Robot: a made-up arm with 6 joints. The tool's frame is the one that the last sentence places.
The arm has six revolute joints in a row. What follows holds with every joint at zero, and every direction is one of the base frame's. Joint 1 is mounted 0.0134 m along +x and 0.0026 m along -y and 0.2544 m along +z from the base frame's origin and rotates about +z. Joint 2 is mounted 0.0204 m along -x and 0.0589 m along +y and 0.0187 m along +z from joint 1 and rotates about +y. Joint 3 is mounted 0.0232 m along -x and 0.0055 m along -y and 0.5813 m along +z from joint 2 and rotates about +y. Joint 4 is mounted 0.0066 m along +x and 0.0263 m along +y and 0.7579 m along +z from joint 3 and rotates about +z. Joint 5 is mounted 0.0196 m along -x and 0.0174 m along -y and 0.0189 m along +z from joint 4 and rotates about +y. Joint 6 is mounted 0.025 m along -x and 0.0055 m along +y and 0.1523 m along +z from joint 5 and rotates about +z. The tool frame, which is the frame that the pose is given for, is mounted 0.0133 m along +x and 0.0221 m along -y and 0.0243 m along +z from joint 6; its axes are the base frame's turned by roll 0.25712, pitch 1.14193 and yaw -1.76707 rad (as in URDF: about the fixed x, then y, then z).
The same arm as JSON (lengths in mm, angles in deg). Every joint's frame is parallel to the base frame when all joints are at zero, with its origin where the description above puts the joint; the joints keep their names.
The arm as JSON. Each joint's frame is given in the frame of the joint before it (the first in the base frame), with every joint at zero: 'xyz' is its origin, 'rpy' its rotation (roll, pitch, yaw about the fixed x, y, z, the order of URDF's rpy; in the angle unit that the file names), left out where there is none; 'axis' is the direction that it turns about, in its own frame. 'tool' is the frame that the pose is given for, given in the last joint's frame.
{"units": {"length": "mm", "angle": "deg"}, "joints": [{"name": "joint 1", "type": "revolute", "origin": {"xyz": [13.4, -2.6, 254.4]}, "axis": "+z"}, {"name": "joint 2", "type": "revolute", "origin": {"xyz": [-20.4, 58.9, 18.7]}, "axis": "+y"}, {"name": "joint 3", "type": "revolute", "origin": {"xyz": [-23.2, -5.5, 581.3]}, "axis": "+y"}, {"name": "joint 4", "type": "revolute", "origin": {"xyz": [6.6, 26.3, 757.9]}, "axis": "+z"}, {"name": "joint 5", "type": "revolute", "origin": {"xyz": [-19.6, -17.4, 18.9]}, "axis": "+y"}, {"name": "joint 6", "type": "revolute", "origin": {"xyz": [-25.0, 5.5, 152.3]}, "axis": "+z"}], "tool": {"origin": {"xyz": [13.3, -22.1, 24.3], "rpy": [14.73, 65.43, -101.25]}}}
